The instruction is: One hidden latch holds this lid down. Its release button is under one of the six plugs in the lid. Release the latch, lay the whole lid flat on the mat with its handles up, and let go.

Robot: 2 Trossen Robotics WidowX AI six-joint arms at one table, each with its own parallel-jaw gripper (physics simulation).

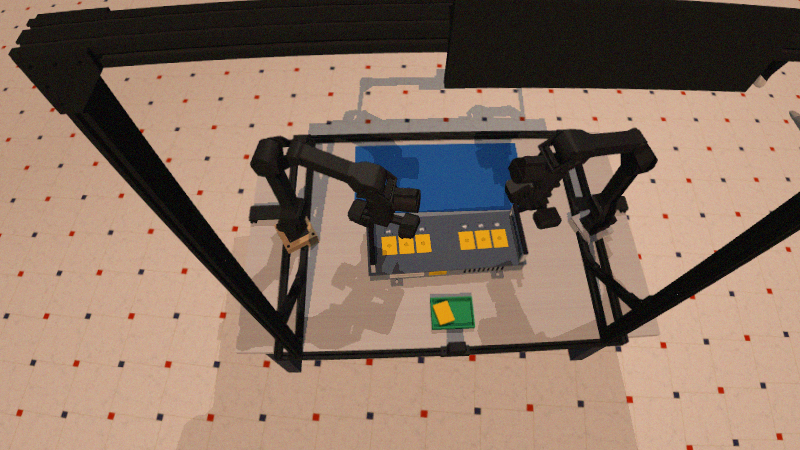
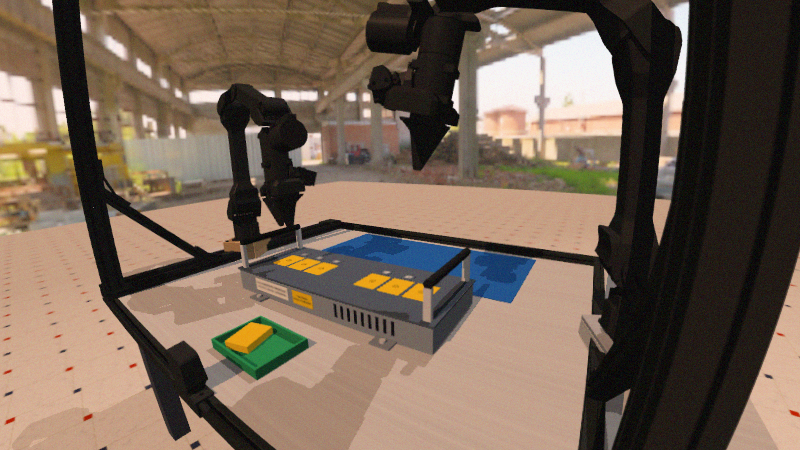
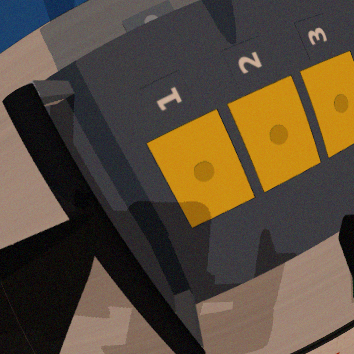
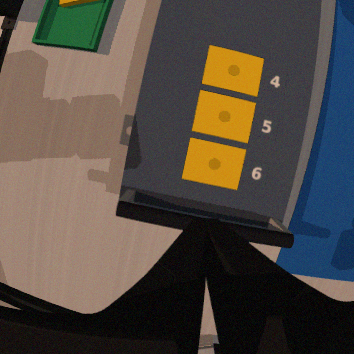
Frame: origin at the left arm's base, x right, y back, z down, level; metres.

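Seen in the pictures: left gripper, fingertip midpoint: [image 1: 387,232] [image 2: 285,227] [image 3: 225,229]; right gripper, fingertip midpoint: [image 1: 519,211] [image 2: 417,170] [image 4: 203,229]; left arm's base, origin of the base link: [image 1: 295,229] [image 2: 247,237]; right arm's base, origin of the base link: [image 1: 592,223].
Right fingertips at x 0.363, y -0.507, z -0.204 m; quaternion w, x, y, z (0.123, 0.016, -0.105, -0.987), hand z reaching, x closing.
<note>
Pixels of each thing's top centre, then the offset from my right fingertips to it. Level surfaces: height alone.
- blue mat, its level: dz +0.249 m
- green tray, middle of its top: [image 2: 258,339] [image 1: 452,312] dx +0.085, dy +0.235, dz +0.234 m
- yellow block, middle of its top: [image 2: 248,333] [image 1: 443,312] dx +0.073, dy +0.257, dz +0.234 m
The grey lid [image 1: 443,255] [image 2: 345,278] [image 3: 140,70] [image 4: 175,88] sits closed on its base, with black bar handles at both ends. Six yellow plugs sit in it: 1 [image 3: 200,165], 2 [image 3: 274,133] and 3 [image 3: 333,102] on one side, 4 [image 4: 232,70], 5 [image 4: 224,116] and 6 [image 4: 214,164] on the other. The blue mat [image 1: 452,174] [image 2: 425,254] [image 4: 337,140] lies behind it. My left gripper [image 1: 400,227] [image 2: 284,216] [image 3: 225,229] is open and empty, above the lid's end by plug 1 and its handle [image 2: 269,234] [image 3: 53,158]. My right gripper [image 1: 545,219] [image 2: 425,154] [image 4: 203,229] is shut and empty, high over the other handle [image 2: 447,268] [image 4: 158,213].
A green tray [image 1: 465,308] [image 2: 282,348] [image 4: 70,28] holding a yellow block [image 1: 444,312] [image 2: 248,337] stands in front of the lid. A black frame [image 1: 425,134] [image 2: 487,245] rims the table. A tan bracket [image 1: 297,241] sits at the left arm's base.
</note>
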